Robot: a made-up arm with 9 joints. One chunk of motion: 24 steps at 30 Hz.
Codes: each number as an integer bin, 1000 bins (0 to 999) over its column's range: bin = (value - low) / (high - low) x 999, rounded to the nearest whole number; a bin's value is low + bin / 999 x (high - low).
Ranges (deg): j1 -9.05..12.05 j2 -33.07..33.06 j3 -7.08..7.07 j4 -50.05..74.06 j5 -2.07..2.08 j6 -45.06..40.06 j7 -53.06..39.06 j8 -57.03..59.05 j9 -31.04..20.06
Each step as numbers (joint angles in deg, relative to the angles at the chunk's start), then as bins.
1 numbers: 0.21 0.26 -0.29 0.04 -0.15 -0.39 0.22 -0.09 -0.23
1 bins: 438 504 479 403 462 524 578 490 602
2 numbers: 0.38 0.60 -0.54 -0.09 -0.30 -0.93 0.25 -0.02 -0.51
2 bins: 446 509 462 402 426 518 578 491 597
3 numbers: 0.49 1.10 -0.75 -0.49 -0.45 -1.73 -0.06 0.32 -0.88
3 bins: 452 516 447 399 390 509 575 494 590
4 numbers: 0.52 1.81 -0.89 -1.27 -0.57 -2.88 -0.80 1.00 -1.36
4 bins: 453 527 437 393 361 495 567 499 580
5 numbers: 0.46 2.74 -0.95 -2.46 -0.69 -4.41 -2.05 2.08 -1.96
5 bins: 450 541 433 383 332 477 553 509 569
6 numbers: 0.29 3.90 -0.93 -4.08 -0.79 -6.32 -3.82 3.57 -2.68
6 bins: 442 558 434 370 308 455 534 522 554
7 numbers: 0.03 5.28 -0.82 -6.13 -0.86 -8.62 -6.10 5.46 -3.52
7 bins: 430 579 442 354 291 428 509 538 538
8 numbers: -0.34 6.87 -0.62 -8.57 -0.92 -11.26 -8.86 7.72 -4.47
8 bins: 412 603 456 334 277 397 479 557 519
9 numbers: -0.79 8.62 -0.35 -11.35 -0.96 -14.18 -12.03 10.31 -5.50
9 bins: 391 630 475 312 267 362 445 580 499
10 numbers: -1.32 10.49 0.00 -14.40 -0.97 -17.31 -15.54 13.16 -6.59
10 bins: 366 658 500 287 265 326 407 604 478
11 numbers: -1.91 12.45 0.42 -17.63 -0.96 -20.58 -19.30 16.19 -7.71
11 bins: 338 688 530 261 267 287 366 630 456
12 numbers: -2.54 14.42 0.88 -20.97 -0.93 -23.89 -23.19 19.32 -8.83
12 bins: 308 717 562 234 274 248 324 657 434
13 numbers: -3.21 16.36 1.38 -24.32 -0.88 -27.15 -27.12 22.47 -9.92
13 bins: 277 747 597 207 286 210 281 684 413
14 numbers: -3.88 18.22 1.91 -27.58 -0.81 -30.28 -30.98 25.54 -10.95
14 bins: 245 775 635 181 303 173 239 711 393
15 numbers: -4.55 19.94 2.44 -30.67 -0.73 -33.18 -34.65 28.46 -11.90
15 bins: 213 801 672 156 323 139 200 736 374
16 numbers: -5.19 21.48 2.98 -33.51 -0.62 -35.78 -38.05 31.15 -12.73
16 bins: 183 824 710 133 349 109 163 759 358
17 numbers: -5.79 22.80 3.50 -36.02 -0.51 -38.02 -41.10 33.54 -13.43
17 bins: 154 844 747 113 376 83 130 779 344
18 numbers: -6.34 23.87 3.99 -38.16 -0.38 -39.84 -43.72 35.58 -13.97
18 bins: 128 860 782 96 407 61 101 797 334
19 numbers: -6.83 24.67 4.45 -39.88 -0.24 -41.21 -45.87 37.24 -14.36
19 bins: 105 872 814 82 441 45 78 811 326
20 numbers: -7.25 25.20 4.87 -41.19 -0.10 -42.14 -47.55 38.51 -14.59
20 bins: 85 880 844 71 474 34 60 822 322
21 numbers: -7.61 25.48 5.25 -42.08 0.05 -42.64 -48.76 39.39 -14.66
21 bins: 68 884 871 64 510 28 47 830 320
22 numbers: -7.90 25.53 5.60 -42.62 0.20 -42.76 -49.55 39.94 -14.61
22 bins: 54 885 895 60 546 27 38 835 321
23 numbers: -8.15 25.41 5.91 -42.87 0.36 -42.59 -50.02 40.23 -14.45
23 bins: 43 883 917 58 585 29 33 837 324
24 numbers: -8.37 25.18 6.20 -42.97 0.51 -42.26 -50.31 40.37 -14.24
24 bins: 32 880 938 57 621 33 30 838 328
